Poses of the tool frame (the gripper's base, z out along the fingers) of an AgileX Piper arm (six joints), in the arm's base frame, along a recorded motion.
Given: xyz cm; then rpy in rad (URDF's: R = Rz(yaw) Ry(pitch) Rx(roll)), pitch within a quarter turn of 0, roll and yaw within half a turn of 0.
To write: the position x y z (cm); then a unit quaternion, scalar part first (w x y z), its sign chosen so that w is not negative. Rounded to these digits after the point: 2 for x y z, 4 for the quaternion.
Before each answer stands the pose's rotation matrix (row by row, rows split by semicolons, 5 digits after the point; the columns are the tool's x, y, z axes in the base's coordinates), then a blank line. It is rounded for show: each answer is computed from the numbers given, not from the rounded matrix.
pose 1, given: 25.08 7.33 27.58 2.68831 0.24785 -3.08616
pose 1, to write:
-0.96795 -0.15707 0.19595; -0.05371 0.89168 0.44947; -0.24532 0.42454 -0.87154

25.08 7.33 27.58 0.1142 -0.0546 0.9658 0.2262
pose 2, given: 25.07 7.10 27.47 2.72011 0.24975 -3.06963
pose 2, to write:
-0.96647 -0.16646 0.19553; -0.06967 0.90285 0.42427; -0.24716 0.39642 -0.88417

25.07 7.10 27.47 0.1142 -0.0609 0.9687 0.2118
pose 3, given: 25.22 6.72 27.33 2.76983 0.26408 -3.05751
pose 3, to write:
-0.96192 -0.17273 0.21182; -0.08107 0.92043 0.38240; -0.26102 0.35067 -0.89939

25.22 6.72 27.33 0.1216 -0.0653 0.9723 0.1885
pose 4, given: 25.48 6.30 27.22 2.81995 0.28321 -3.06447
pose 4, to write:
-0.95731 -0.16117 0.23996; -0.07398 0.93909 0.33561; -0.27944 0.30353 -0.91092

25.48 6.30 27.22 0.1331 -0.0603 0.9756 0.1638
